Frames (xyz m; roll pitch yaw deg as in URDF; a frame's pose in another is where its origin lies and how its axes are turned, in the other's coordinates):
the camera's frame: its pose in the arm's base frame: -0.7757 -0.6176 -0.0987 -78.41 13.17 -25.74
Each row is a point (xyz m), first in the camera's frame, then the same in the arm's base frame.
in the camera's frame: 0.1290 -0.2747 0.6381
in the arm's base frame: -0.3335 -0.1981 0.2588
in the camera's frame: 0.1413 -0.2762 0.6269
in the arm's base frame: -0.3278 -0.2134 0.2552
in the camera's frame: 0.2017 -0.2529 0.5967
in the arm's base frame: -0.2916 -0.2585 0.2133
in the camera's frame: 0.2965 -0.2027 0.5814
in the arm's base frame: -0.2213 -0.2978 0.1408
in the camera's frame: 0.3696 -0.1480 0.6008
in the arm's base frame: -0.1543 -0.2968 0.0758
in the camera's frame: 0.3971 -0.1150 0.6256
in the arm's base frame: -0.1224 -0.2779 0.0429
